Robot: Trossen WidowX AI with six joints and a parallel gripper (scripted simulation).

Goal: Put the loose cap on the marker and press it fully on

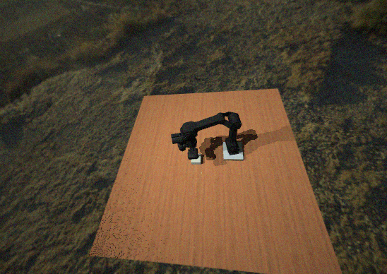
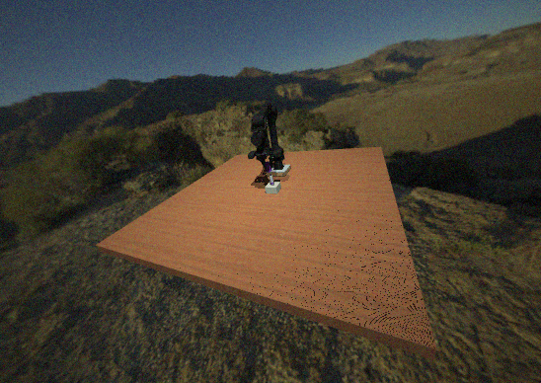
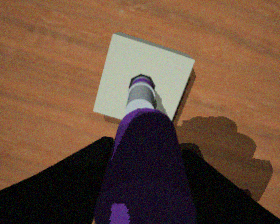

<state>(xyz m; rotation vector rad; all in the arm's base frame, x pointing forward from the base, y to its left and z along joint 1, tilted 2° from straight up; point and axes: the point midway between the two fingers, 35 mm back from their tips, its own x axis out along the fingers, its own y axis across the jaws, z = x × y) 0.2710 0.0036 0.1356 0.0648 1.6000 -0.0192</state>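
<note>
Right now my gripper tip is 12 cm above the holder block. The rest, counted from my gripper tip: purple cap (1 cm above).
</note>
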